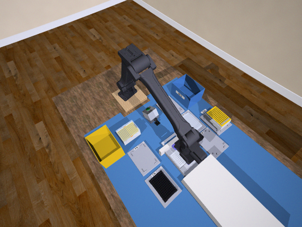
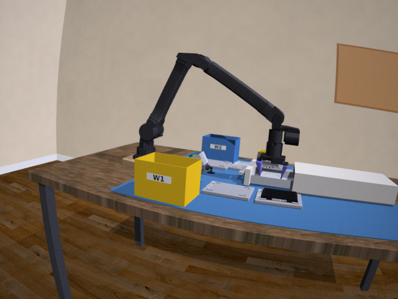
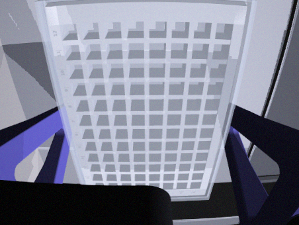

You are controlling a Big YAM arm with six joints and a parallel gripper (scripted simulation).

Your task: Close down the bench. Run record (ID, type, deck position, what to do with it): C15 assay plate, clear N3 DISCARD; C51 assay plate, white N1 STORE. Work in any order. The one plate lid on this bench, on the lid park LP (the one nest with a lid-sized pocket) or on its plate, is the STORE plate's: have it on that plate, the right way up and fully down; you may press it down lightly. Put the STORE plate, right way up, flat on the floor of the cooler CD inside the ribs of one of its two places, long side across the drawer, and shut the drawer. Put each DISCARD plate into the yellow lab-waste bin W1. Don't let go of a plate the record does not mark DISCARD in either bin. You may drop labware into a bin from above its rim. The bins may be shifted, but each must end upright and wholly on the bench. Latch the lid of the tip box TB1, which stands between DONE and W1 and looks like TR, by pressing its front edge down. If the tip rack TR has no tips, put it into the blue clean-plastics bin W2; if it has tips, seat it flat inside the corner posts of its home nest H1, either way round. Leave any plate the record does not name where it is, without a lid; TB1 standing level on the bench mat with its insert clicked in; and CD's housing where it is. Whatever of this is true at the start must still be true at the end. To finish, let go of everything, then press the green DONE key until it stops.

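My gripper is now right at the white plate. From my hand the other things lie so: cooler drawer (4 cm ahead); then clear plate lid (right at my hand); then white cooler CD (17 cm ahead, 2 cm to the right, 1 cm above).
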